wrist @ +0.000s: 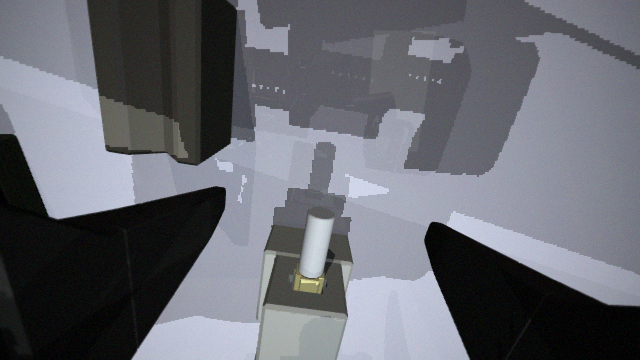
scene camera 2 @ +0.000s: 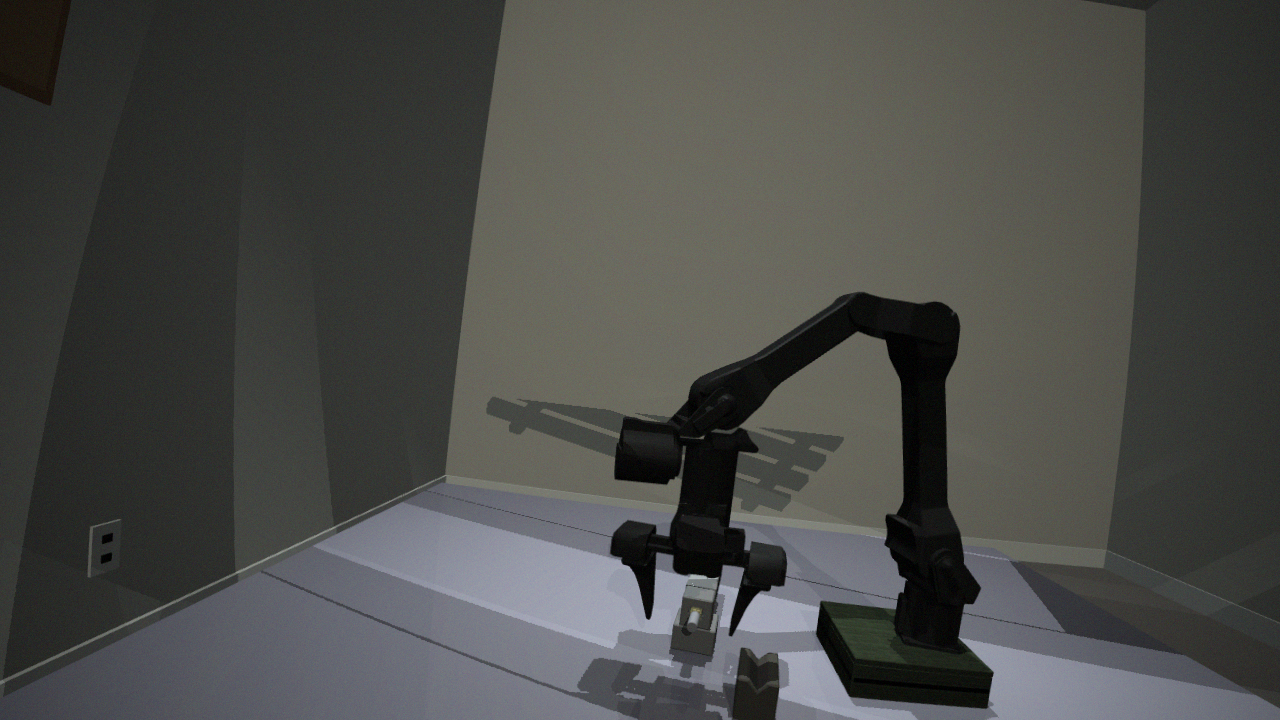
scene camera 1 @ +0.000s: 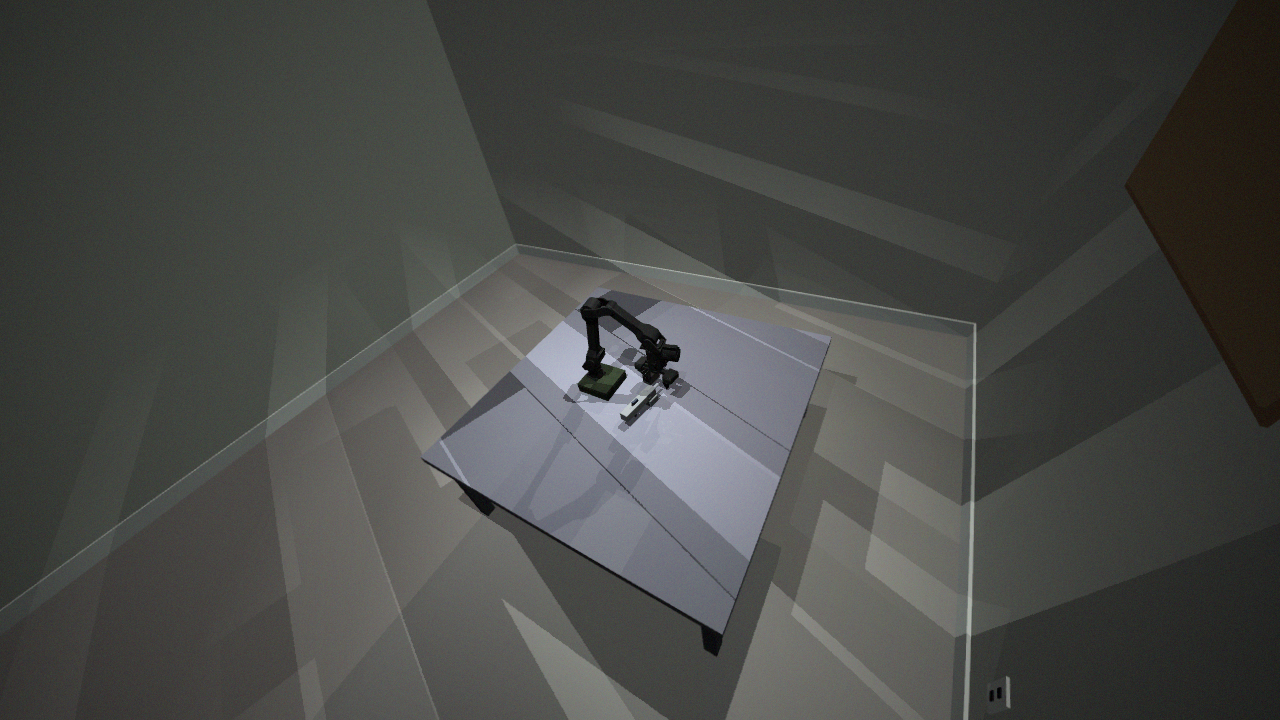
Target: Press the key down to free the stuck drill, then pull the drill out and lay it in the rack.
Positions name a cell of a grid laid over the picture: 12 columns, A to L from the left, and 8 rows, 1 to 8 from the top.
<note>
The gripper (scene camera 2: G7) is open, holding nothing. Further things: a white cylindrical drill (wrist: F7), a pale block-shaped housing (scene camera 2: G7) and a rack (wrist: D2).
The gripper shows as well in the wrist view (wrist: G5).
</note>
